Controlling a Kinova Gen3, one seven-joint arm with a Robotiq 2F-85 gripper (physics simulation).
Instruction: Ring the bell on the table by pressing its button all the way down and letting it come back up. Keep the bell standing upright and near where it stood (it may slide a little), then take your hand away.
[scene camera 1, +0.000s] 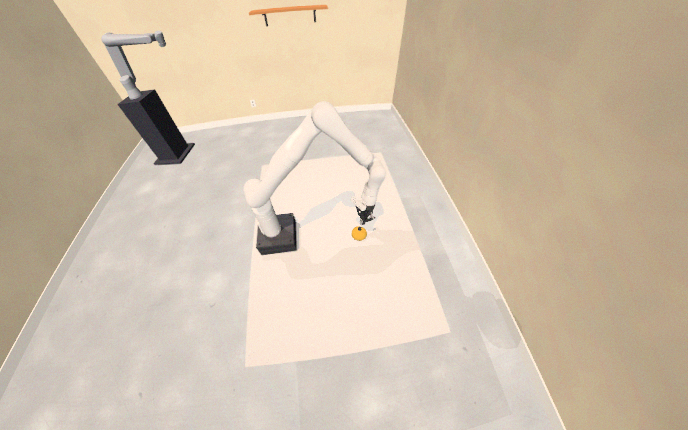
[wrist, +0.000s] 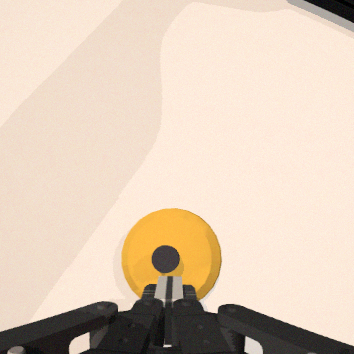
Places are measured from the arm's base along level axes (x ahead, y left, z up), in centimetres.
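Pixels of known places: gripper, fingertip midpoint: (scene camera 1: 361, 224) (wrist: 169, 291); arm's base, origin of the base link: (scene camera 1: 272, 229).
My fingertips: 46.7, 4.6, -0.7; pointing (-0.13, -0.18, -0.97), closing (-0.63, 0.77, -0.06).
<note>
Ahead of a thing's pixels: the offset from my fingertips to its top centre, as dx, dy, dz.
The orange-yellow bell {-1.2, -1.5, -1.3} (scene camera 1: 358, 234) (wrist: 197, 245) stands upright on the pale table surface. Its dark round button {-1.2, -1.5, -1.3} (scene camera 1: 359, 228) (wrist: 165, 259) sticks up from the top and looks raised. My gripper (scene camera 1: 362, 222) (wrist: 169, 291) is shut and empty. In the wrist view its fingertips are pressed together and overlap the near part of the bell, right beside the button's lower edge. In the scene view the fingertips are a little above the bell and beside the button. The fingers hide the bell's near edge in the wrist view.
The arm's dark base (scene camera 1: 277, 242) stands left of the bell, and a dark corner (wrist: 335, 7) shows at the wrist view's upper right. A second grey arm (scene camera 1: 119, 60) on a black pedestal (scene camera 1: 154, 126) and an orange wall shelf (scene camera 1: 289, 9) are far back.
</note>
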